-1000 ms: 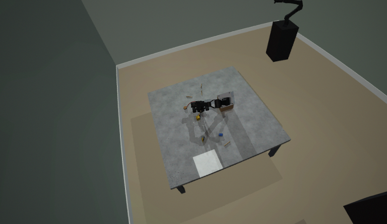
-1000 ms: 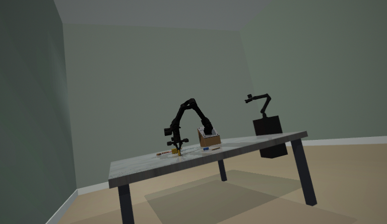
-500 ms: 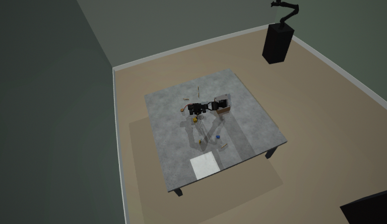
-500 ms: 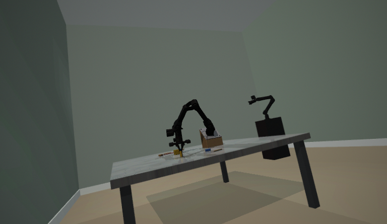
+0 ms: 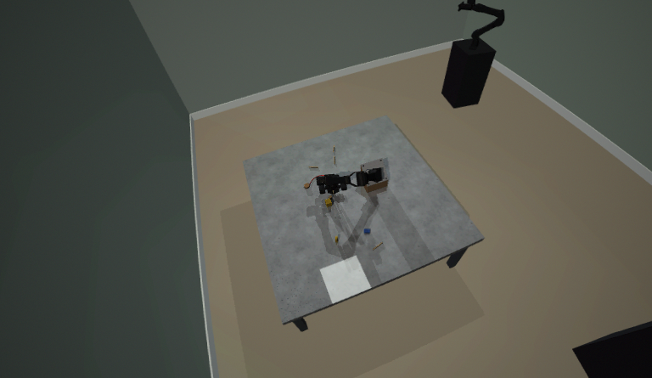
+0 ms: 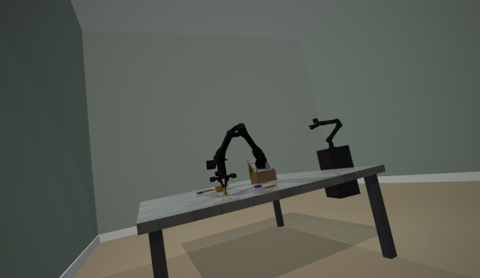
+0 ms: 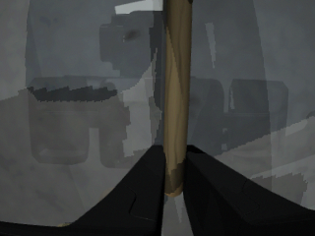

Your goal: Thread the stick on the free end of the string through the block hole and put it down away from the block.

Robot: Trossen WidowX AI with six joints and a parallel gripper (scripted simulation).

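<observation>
Right now my gripper tip is 4 cm to the left of the thin wooden stick and 1 cm below it. Also, from my gripper tip: round wooden button 17 cm ahead, 11 cm to the right, 1 cm above; blue cube 12 cm to the right, 2 cm above, 1 cm behind.
</observation>
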